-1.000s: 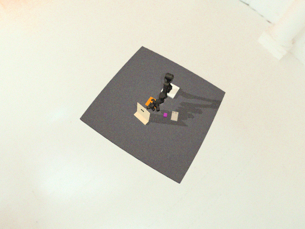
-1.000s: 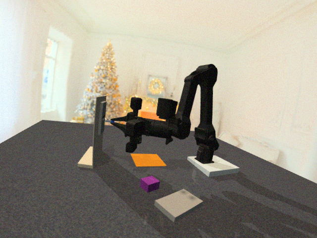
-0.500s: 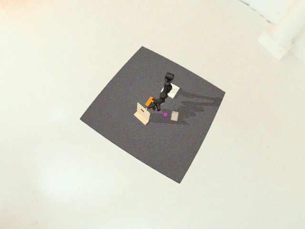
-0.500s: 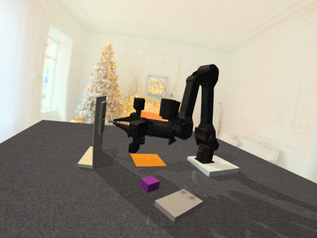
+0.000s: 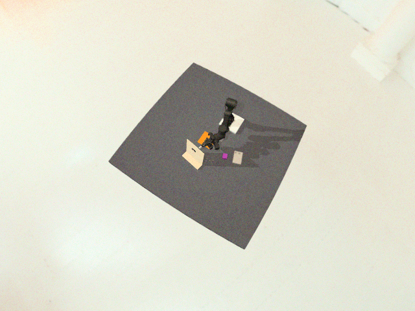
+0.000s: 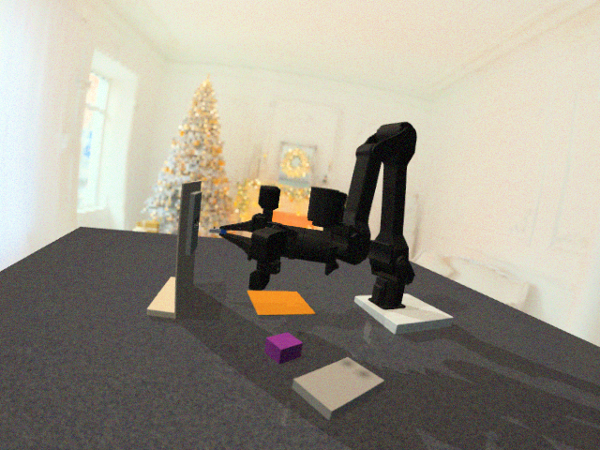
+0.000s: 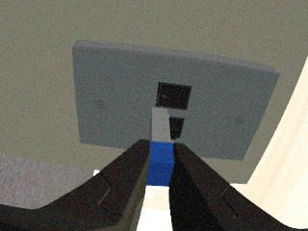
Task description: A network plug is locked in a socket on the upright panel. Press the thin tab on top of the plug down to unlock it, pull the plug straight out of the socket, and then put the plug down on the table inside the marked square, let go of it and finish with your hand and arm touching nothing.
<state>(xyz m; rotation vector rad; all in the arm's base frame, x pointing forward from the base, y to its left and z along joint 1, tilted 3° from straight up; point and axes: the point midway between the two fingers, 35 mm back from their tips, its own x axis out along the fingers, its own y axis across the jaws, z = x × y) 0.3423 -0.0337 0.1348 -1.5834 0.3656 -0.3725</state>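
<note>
My gripper tip is now 15 cm above the orange marked square, 14 cm past it and 1 cm to the left of it. Also, from my gripper tip: flat grey slab (28 cm to the left, 14 cm below, 13 cm behind); upright panel (6 cm ahead, 5 cm below, 3 cm to the right); blue network plug (right at my gripper tip).
</note>
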